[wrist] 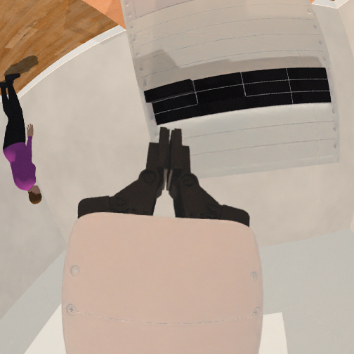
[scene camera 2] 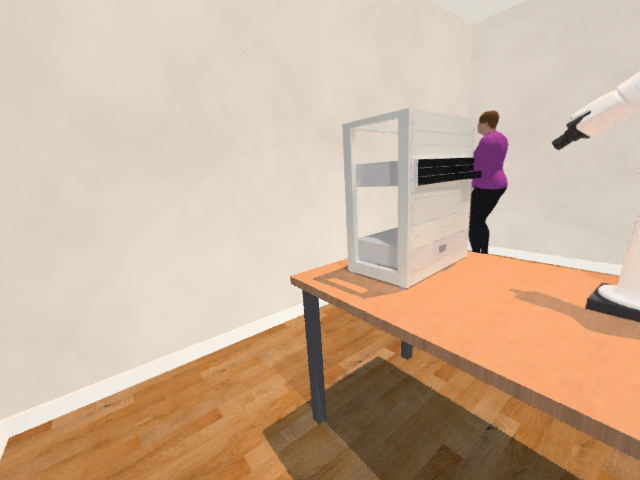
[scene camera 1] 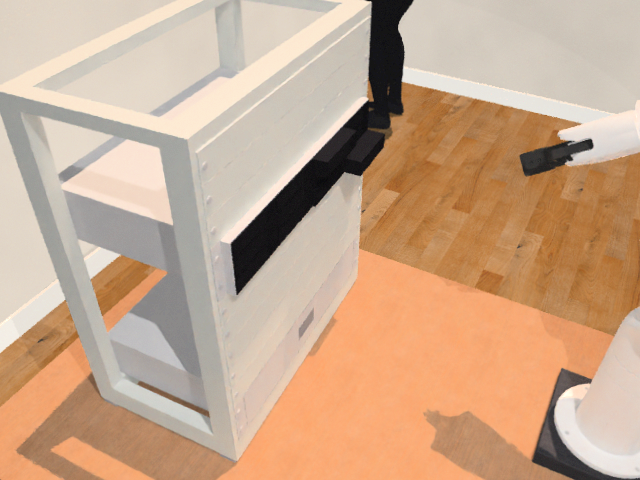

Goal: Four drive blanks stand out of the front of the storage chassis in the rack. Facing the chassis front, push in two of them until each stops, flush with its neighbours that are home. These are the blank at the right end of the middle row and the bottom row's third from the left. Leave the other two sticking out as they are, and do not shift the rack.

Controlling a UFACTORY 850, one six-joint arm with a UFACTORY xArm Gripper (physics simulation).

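My gripper (scene camera 1: 526, 164) (scene camera 2: 557, 143) (wrist: 168, 140) is shut and empty, well in front of the rack (scene camera 1: 186, 237) (scene camera 2: 403, 206). The wrist view is upside down. The bottom row's right-end blank (scene camera 1: 364, 151) (scene camera 2: 476, 175) (wrist: 169, 91) sticks out clearly. The middle row's third blank (scene camera 1: 336, 146) (wrist: 220, 97) seems to stick out too. The middle row's right-end blank (wrist: 175, 104) looks set back, level with the row above. The bottom row's third blank (wrist: 219, 82) shows no clear gap; a small step marks the strip's lower edge in scene camera 1. Its depth is hard to tell.
The rack stands on the orange table top (scene camera 1: 392, 361) (scene camera 2: 496, 315). The arm's dark base plate (scene camera 1: 549, 439) (scene camera 2: 607, 307) is at the right. A person in purple (scene camera 2: 491, 160) (wrist: 22, 167) stands beyond the rack's right end. Plain panels (wrist: 260, 135) cover the rack front above the chassis.
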